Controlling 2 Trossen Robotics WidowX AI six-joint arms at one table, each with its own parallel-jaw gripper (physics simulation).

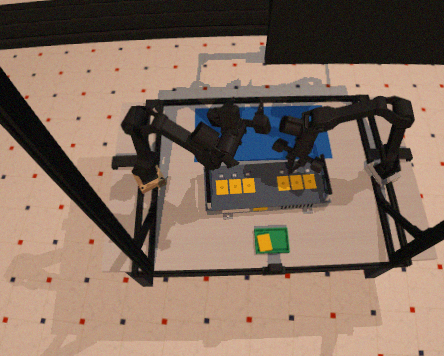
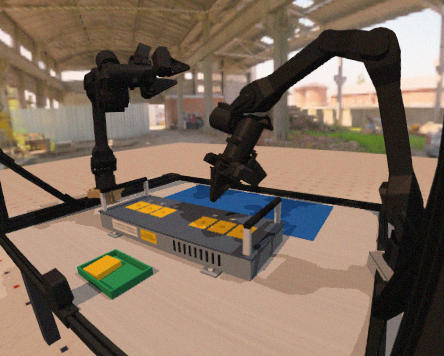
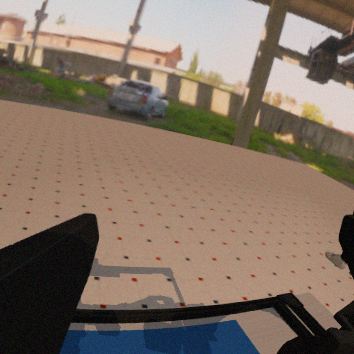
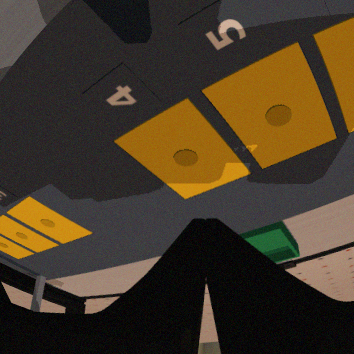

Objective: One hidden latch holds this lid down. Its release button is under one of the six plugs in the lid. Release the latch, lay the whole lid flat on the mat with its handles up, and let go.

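Where they show: left gripper, between the fingertips: [image 1: 248, 99] [image 2: 183, 75] [image 3: 225, 229]; right gripper, between the fingertips: [image 1: 289, 173] [image 2: 211, 201] [image 4: 203, 229]; left arm's base, origin of its link: [image 1: 147, 174] [image 2: 105, 187]; right arm's base, origin of its link: [image 1: 384, 170].
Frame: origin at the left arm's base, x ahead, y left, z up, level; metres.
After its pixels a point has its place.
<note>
The grey lid [image 1: 265, 197] {x 0.333, y -0.308, z 0.002 m} [image 2: 180, 218] {x 0.363, y -0.275, z 0.002 m} [image 4: 135, 215] {x 0.356, y -0.291, z 0.002 m} sits on its box, with a handle at each end. Six yellow plugs are seated in it; plug 4 [image 1: 283, 183] {x 0.422, y -0.294, z 0.002 m} [image 2: 203, 222] {x 0.422, y -0.293, z 0.001 m} [image 4: 165, 145] {x 0.426, y -0.281, z 0.002 m} and plug 5 [image 1: 296, 182] {x 0.466, y -0.316, z 0.002 m} [image 2: 220, 227] {x 0.464, y -0.317, z 0.000 m} [image 4: 300, 90] {x 0.483, y -0.315, z 0.002 m} lie partly in shadow. My right gripper [image 1: 291, 168] {x 0.443, y -0.290, z 0.052 m} [image 2: 214, 199] {x 0.443, y -0.290, z 0.052 m} [image 4: 203, 229] {x 0.443, y -0.290, z 0.052 m} is shut and empty, pointing down a little above the lid near its back edge, by numbers 4 and 5. My left gripper [image 1: 246, 104] {x 0.350, y -0.127, z 0.357 m} [image 2: 181, 74] {x 0.350, y -0.127, z 0.357 m} [image 3: 225, 229] {x 0.350, y -0.127, z 0.357 m} is wide open and empty, high up over the blue mat [image 1: 324, 145] {x 0.688, y -0.223, z -0.045 m} [image 2: 300, 220] {x 0.674, y -0.168, z -0.045 m} [image 3: 200, 340] {x 0.686, y -0.037, z -0.045 m}. The latch is hidden.
A green tray [image 1: 281, 240] {x 0.304, y -0.464, z -0.042 m} [image 2: 140, 270] {x 0.320, y -0.433, z -0.042 m} [image 4: 277, 245] {x 0.296, y -0.486, z -0.042 m} holding a loose yellow block [image 1: 264, 242] {x 0.244, y -0.442, z -0.030 m} [image 2: 102, 266] {x 0.249, y -0.448, z -0.030 m} stands in front of the box. The mat lies behind the box. A black frame [image 1: 210, 273] {x 0.025, y -0.431, z -0.048 m} surrounds the table. The right arm reaches over the mat's right part.
</note>
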